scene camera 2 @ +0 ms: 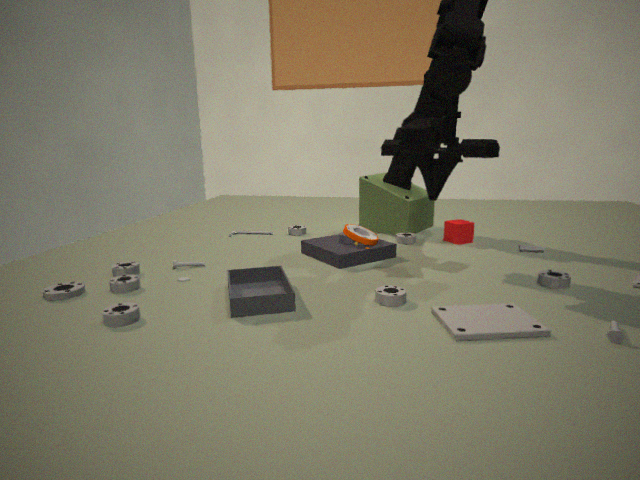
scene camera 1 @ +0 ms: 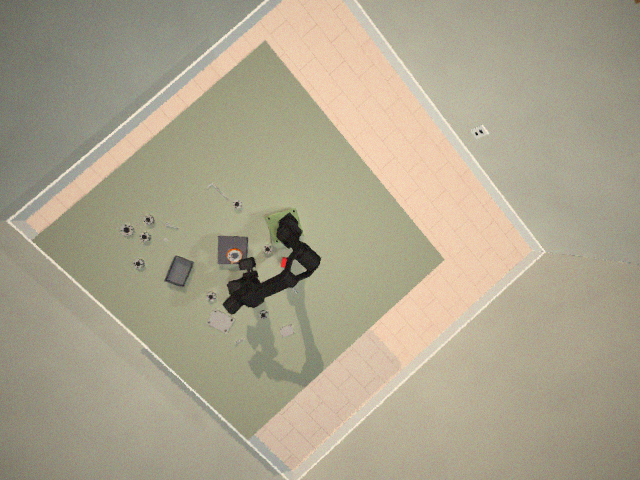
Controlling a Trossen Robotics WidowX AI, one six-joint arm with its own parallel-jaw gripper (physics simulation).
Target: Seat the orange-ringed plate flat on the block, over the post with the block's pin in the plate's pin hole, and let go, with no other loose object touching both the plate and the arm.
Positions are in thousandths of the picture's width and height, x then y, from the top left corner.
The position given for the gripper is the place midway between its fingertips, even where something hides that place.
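Scene camera 2 shows the gripper (scene camera 2: 677,418) together with a grey flat plate (scene camera 2: 763,670) and a dark grey block (scene camera 2: 512,520). A dark tray (scene camera 2: 412,605) and a grey round part (scene camera 2: 190,655) are part of the scene too.
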